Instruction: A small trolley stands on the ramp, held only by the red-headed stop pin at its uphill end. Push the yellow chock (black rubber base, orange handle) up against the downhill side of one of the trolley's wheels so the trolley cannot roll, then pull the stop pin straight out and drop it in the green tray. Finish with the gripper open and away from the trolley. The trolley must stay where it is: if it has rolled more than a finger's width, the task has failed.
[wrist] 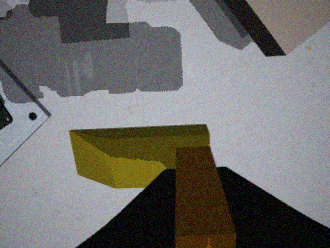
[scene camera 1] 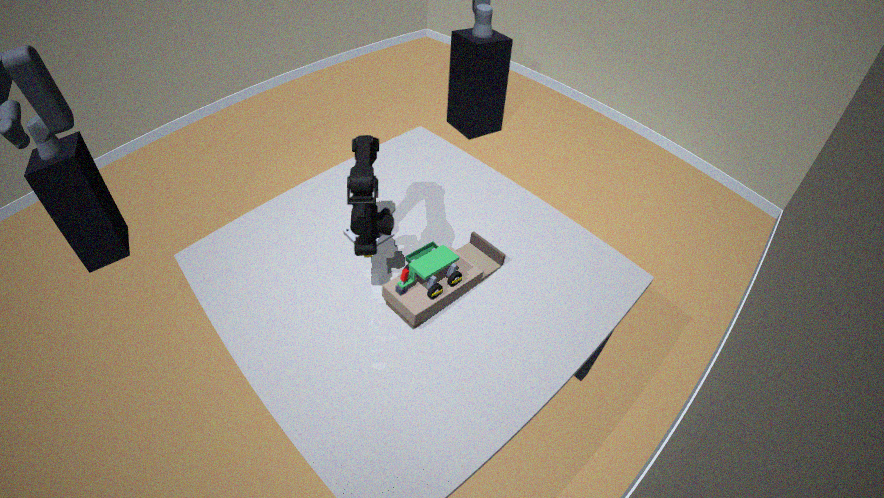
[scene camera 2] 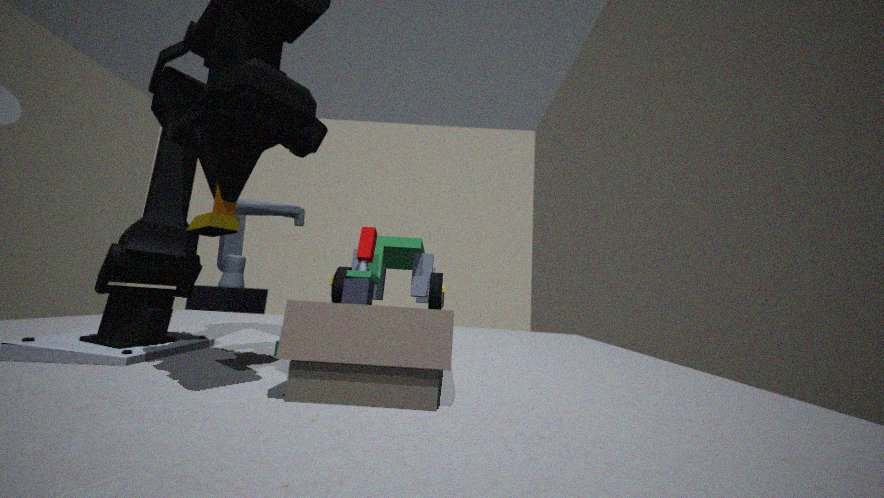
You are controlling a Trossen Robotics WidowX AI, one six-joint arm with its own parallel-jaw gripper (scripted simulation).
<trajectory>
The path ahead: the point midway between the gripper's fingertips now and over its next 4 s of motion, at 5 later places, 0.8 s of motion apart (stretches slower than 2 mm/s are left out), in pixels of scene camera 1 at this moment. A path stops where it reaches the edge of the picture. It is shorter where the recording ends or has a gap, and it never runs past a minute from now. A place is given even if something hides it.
The gripper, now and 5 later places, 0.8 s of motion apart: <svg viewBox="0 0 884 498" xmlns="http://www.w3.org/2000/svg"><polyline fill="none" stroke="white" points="367,249 382,245 403,237 426,230 448,223 453,227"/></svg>
</trajectory>
